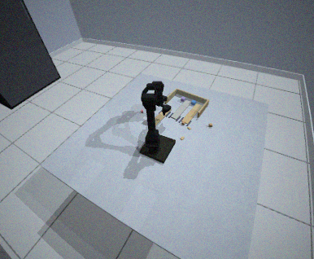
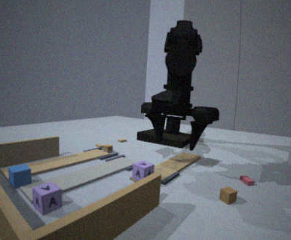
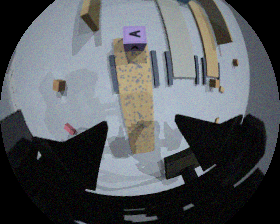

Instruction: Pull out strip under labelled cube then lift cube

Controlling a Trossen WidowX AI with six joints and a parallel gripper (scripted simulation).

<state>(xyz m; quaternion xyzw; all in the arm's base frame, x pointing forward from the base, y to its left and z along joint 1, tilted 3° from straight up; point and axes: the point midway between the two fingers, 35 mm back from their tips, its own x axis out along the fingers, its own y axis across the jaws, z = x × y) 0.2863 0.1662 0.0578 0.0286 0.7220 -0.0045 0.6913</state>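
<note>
Now: the strip 5 cm below my gripper tip and 1 cm ahead of it.
</note>
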